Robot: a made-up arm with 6 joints. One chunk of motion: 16 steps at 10 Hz.
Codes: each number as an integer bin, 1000 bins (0 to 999) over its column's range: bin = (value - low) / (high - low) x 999, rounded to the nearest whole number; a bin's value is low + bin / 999 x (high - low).
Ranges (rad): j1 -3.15..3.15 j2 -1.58..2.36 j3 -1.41..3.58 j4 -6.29..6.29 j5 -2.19..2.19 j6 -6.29..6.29
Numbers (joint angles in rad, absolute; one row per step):
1: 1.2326 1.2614 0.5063 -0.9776 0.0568 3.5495
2: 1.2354 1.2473 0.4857 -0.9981 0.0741 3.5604
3: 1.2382 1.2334 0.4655 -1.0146 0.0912 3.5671
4: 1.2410 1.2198 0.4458 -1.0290 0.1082 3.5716
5: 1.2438 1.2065 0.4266 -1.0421 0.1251 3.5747
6: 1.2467 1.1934 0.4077 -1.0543 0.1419 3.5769
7: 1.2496 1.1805 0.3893 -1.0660 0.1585 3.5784
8: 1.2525 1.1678 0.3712 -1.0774 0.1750 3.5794
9: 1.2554 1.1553 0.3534 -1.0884 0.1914 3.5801
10: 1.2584 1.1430 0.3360 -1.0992 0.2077 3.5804
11: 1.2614 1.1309 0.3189 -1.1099 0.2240 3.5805
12: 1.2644 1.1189 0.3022 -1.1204 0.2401 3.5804
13: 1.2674 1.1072 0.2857 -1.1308 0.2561 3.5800
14: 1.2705 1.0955 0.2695 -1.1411 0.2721 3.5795
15: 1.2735 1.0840 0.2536 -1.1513 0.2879 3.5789
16: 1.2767 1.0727 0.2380 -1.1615 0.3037 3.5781
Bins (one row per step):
1: 695 720 384 422 512 781
2: 695 717 380 420 516 782
3: 696 713 375 419 520 783
4: 696 710 372 418 524 783
5: 697 707 368 417 528 783
6: 697 703 364 416 532 784
7: 698 700 360 415 536 784
8: 698 697 357 414 539 784
9: 699 694 353 413 543 784
10: 699 690 350 412 547 784
11: 700 687 346 411 551 784
12: 700 684 343 411 554 784
13: 700 681 339 410 558 784
14: 701 678 336 409 562 784
15: 701 675 333 408 565 784
16: 702 673 330 407 569 784

